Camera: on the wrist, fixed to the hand. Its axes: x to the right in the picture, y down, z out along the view.
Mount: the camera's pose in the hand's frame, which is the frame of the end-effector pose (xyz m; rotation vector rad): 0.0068 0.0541 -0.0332 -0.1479 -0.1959 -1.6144
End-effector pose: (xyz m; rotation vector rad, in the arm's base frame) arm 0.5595 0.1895 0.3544 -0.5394 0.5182 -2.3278
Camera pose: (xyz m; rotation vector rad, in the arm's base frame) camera 0.5666 0.1547 0.3013 0.9739 -0.0410 2.0861
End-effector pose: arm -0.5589 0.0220 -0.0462 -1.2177 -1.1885 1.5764
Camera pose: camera -0.5305 0.0222 -0.1034 0.0839 -1.6914 0.3405
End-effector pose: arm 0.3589 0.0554 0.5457 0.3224 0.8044 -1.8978
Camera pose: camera 0.3992 0.0578 0.4963 0.7065 -0.9368 2.5119
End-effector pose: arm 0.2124 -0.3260 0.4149 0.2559 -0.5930 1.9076
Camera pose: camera 0.1636 -0.3200 0.3742 0.5893 -0.3947 0.2816
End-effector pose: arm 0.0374 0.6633 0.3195 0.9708 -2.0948 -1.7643
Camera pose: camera 0.0331 0.6359 0.3770 -1.7310 0.5623 1.4556
